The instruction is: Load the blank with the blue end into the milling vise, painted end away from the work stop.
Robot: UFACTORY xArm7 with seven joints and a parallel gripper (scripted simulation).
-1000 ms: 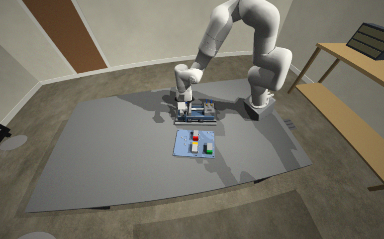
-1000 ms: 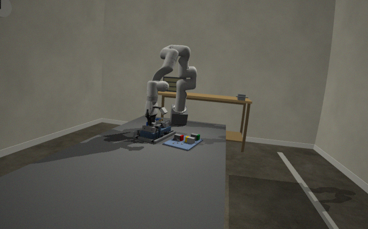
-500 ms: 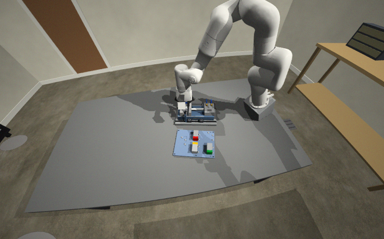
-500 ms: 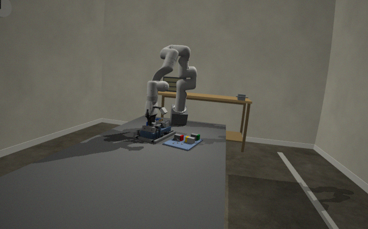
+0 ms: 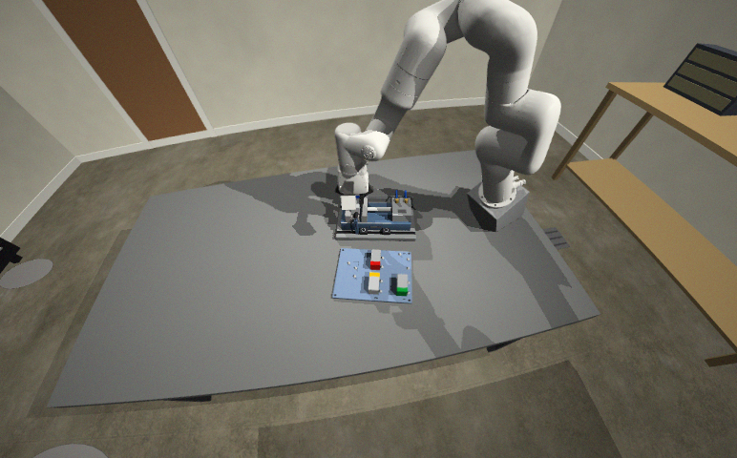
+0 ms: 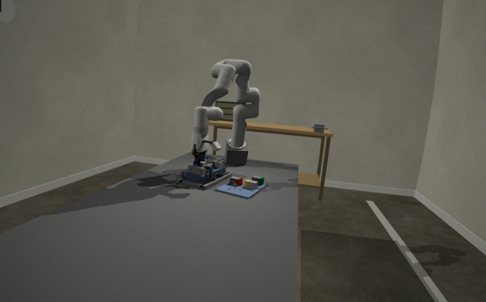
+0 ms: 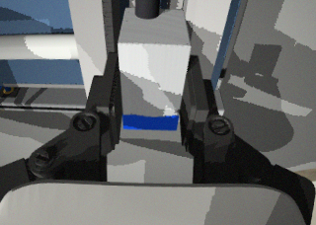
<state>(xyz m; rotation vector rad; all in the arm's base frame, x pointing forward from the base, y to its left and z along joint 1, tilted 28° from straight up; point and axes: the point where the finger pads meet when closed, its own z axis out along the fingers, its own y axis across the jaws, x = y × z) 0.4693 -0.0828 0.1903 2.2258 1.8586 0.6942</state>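
Right now the blue-ended blank is 2 cm below my hand. The rest, counted from my hand: milling vise: 8 cm below, 7 cm behind, 1 cm to the left; then red-ended blank: 20 cm to the left, 10 cm below, 5 cm behind; then work stop rod: 5 cm to the left, 3 cm below.
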